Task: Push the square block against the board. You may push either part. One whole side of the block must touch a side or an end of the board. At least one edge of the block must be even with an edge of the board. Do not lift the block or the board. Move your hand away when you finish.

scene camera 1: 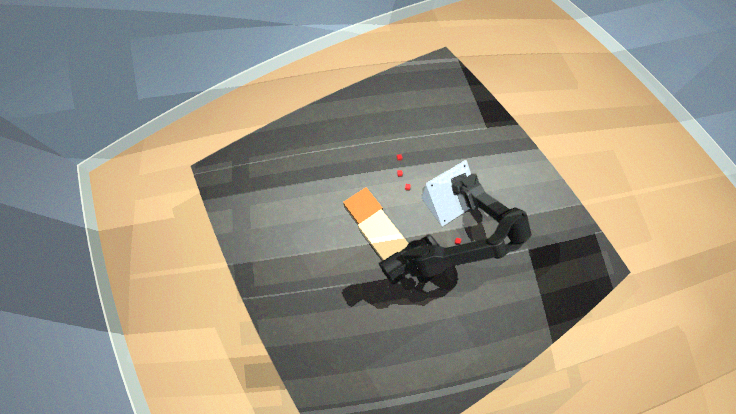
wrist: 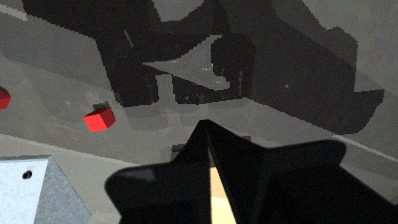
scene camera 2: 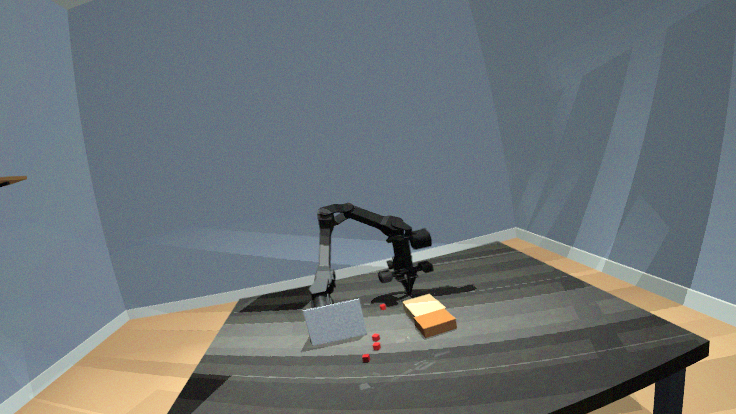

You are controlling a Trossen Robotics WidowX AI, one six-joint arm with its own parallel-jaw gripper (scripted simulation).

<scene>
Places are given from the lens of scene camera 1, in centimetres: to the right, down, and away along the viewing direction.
board (scene camera 1: 380,232): 4, 9, 111
square block (scene camera 1: 362,205): -2, 0, 115
</scene>
